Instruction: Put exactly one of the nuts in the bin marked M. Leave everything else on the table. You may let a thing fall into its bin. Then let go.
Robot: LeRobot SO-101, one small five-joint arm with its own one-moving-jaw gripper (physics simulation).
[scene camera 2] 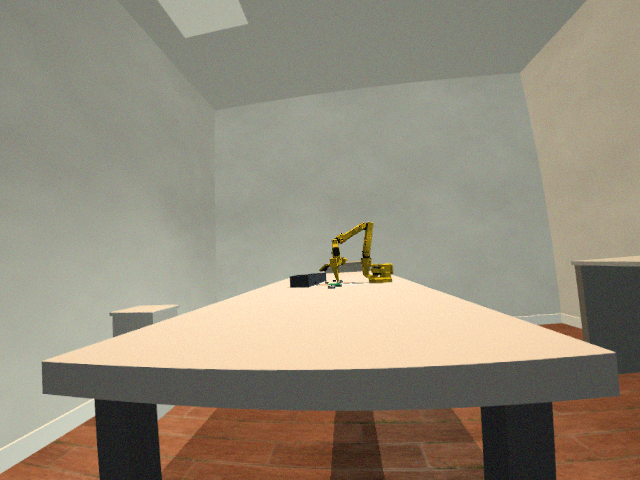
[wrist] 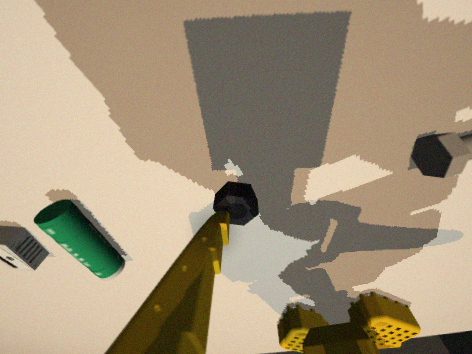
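Pixels of known places: end effector, tool point: [scene camera 2: 338, 280] [wrist: 228, 223]; arm's base, origin of the base link: [scene camera 2: 375, 282] [wrist: 333, 310].
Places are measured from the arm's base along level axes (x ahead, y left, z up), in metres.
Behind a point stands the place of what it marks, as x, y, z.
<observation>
A black nut [wrist: 236, 192] {0.159, 0.010, 0.006} lies on the table in the wrist view, just beyond the fixed jaw's tip, which overlaps its near edge; whether they touch is unclear. My gripper [scene camera 2: 331, 273] {0.154, 0.016, 0.015} [wrist: 287, 260] is open, low over the table, with the moving jaw swung wide to the lower right in the wrist view. Nothing is between the jaws. Dark bins [scene camera 2: 299, 281] {0.309, 0.048, 0.025} stand left of the gripper in the scene view; their marks cannot be read, so I cannot tell which is M.
A green battery [wrist: 82, 240] {0.167, 0.085, 0.011} and a grey block-like thing [wrist: 25, 245] {0.174, 0.130, 0.006} lie at the left in the wrist view. A hex-headed bolt [wrist: 432, 155] {0.146, -0.053, 0.008} lies at the right. The arm's base [scene camera 2: 381, 272] {-0.024, 0.021, 0.039} stands right of the gripper on the table [scene camera 2: 330, 330] {0.147, 0.616, 0.000}.
</observation>
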